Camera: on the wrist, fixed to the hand. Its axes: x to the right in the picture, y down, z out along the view.
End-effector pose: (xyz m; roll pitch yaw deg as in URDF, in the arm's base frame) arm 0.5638 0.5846 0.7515 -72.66 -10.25 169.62
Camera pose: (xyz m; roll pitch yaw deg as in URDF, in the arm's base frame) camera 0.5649 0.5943 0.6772 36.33 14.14 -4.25
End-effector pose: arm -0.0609 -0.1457 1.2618 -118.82 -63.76 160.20
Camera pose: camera -0.0724 -0.0783 1.2312 94.24 61.41 -5.12
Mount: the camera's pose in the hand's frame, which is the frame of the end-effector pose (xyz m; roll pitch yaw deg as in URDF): -0.0126 0.0670 -0.0311 -37.75 6.85 177.99
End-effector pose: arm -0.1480 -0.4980 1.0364 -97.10 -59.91 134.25
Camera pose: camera -0.1534 -0.4364 0.9941 71.90 60.28 -31.42
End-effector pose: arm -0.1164 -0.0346 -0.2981 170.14 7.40 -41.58
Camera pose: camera -0.1620 -0.0753 -0.2547 152.07 -14.49 139.24
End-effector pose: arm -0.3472 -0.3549 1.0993 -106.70 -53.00 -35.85
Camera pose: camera -0.3463 -0.4160 1.0560 78.42 52.36 155.89
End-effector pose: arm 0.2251 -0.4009 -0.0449 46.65 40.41 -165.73
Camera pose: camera 0.2341 -0.4694 -0.0159 -79.31 -36.88 6.32
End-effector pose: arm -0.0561 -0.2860 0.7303 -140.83 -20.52 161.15
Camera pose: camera -0.0278 -0.2200 0.7088 105.14 16.37 -12.73
